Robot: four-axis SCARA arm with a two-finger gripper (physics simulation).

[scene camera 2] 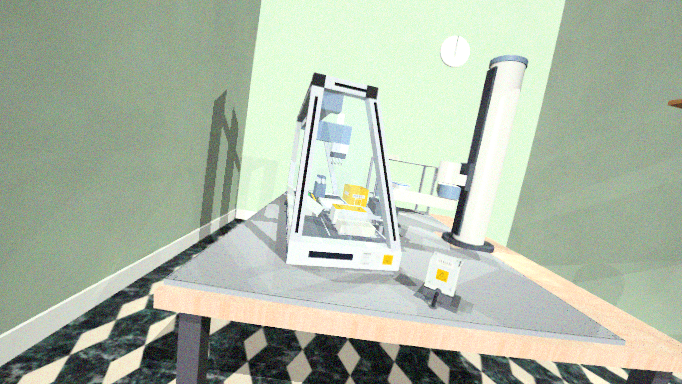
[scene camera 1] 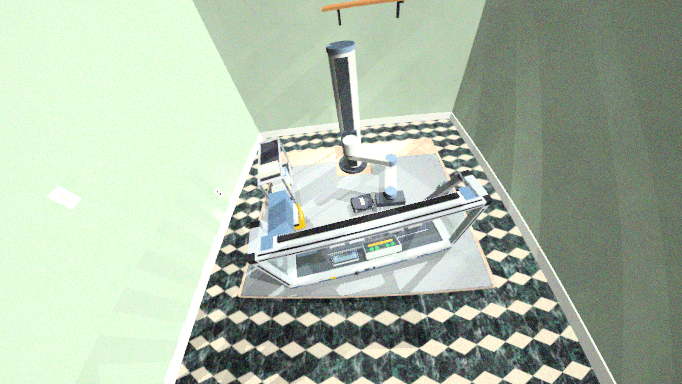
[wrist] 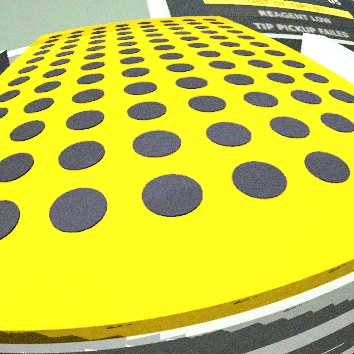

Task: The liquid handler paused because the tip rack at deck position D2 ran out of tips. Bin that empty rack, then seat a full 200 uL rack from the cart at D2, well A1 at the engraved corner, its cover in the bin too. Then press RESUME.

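Frame: origin at the arm's base, x up, y back, z right, level; centimetres.
Seen in the pictures: gripper, fingertip midpoint: (scene camera 2: 341, 208) (wrist: 151, 54); arm's base, link origin: (scene camera 2: 466, 243) (scene camera 1: 353, 163).
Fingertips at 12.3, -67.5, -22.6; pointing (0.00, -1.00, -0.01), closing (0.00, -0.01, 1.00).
Offsets run from my fingertips to a thing's top centre, as dx, dy, dz. "pt": to the spot under its first point.
A tip rack @[+0.9, +3.1, +0.2] (wrist: 170, 260) with a yellow top fills most of the wrist view. The holes that show in it look dark and empty. My gripper (wrist: 151, 54) is shut on this rack; parts of what look like its fingers show at the left and right edges of the wrist view. In scene camera 1 the upper frame of the liquid handler hides the fingers. In scene camera 2 a yellow-topped rack (scene camera 2: 348, 207) shows low inside the liquid handler. A dark screen @[pt +0.4, -11.0, +10.3] (wrist: 300, 16) behind the rack reads OUT OF TIPS, REAGENT LOW and TIP PICKUP FAILED. The RESUME button cannot be made out.
The liquid handler's white frame @[pt -7.4, +1.1, -30.3] (scene camera 2: 342, 255) encloses the deck. A yellow box (scene camera 2: 356, 195) stands beyond the rack. The cart (scene camera 2: 425, 198) stands at the far end. The arm's column (scene camera 1: 345, 95) (scene camera 2: 492, 150) rises behind the handler. A white sign @[pt -1.4, +24.4, -42.4] (scene camera 2: 442, 265) stands on the table.
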